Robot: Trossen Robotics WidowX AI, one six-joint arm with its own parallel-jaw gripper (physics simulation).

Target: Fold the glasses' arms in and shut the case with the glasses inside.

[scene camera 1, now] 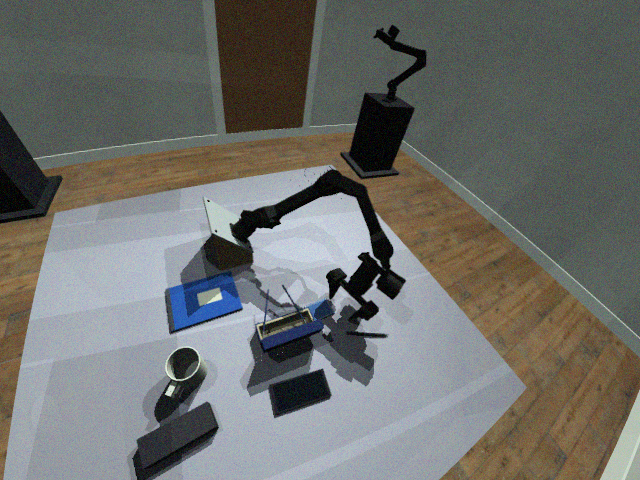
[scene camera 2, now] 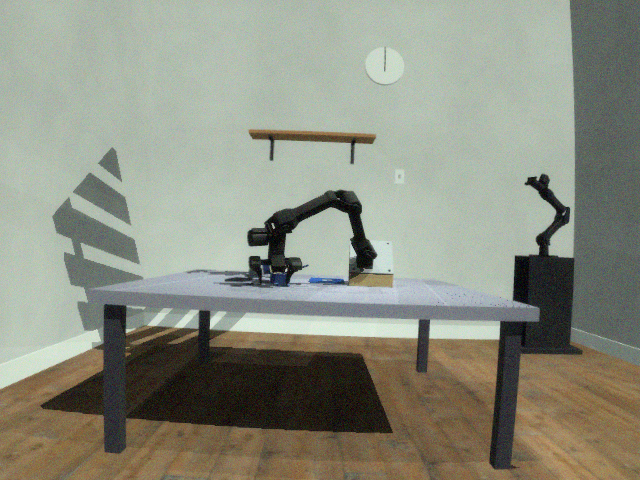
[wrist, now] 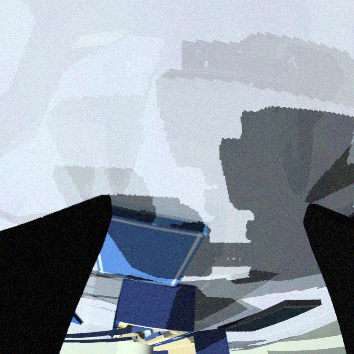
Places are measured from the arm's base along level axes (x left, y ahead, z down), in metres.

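Pixels of known places: gripper, fingertip midpoint: (scene camera 1: 339,309) (scene camera 2: 273,284) (wrist: 213,211); arm's base at its link origin: (scene camera 1: 238,233) (scene camera 2: 365,262).
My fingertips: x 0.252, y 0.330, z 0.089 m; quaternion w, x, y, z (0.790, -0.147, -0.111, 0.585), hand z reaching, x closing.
Observation:
Ahead of a thing's pixels: the offset from my fingertips to its middle. "*": to the spot under its first point.
The dark blue case (scene camera 1: 292,337) (scene camera 2: 279,279) (wrist: 156,304) with a cream lining stands open on the table. A lighter blue flap {* dx -0.051, dy -0.022, dz +0.002 m} (scene camera 1: 322,308) (wrist: 150,250) slants outward from its end nearest the gripper. The glasses sit in the case; their two thin arms stick up, the left arm (scene camera 1: 266,310) nearly upright and the right arm (scene camera 1: 292,301) leaning left. Small parts inside are hard to make out. My gripper (scene camera 1: 342,306) (wrist: 213,211) is wide open and empty at the flap end. In the wrist view its left finger hides part of the flap; the right finger is well clear of it.
A thin black pen {dx +0.052, dy +0.106, dz +0.003 m} (scene camera 1: 368,334) lies right of the case. A dark phone {dx -0.201, dy +0.179, dz +0.003 m} (scene camera 1: 299,392) lies in front. A mug {dx -0.464, dy +0.051, dz -0.040 m} (scene camera 1: 185,365) and a dark box {dx -0.497, dy +0.174, dz -0.010 m} (scene camera 1: 177,435) stand front left. A blue book {dx -0.400, dy -0.167, dz +0.003 m} (scene camera 1: 181,310) (scene camera 2: 325,280) lies left of the case, near the arm's base.

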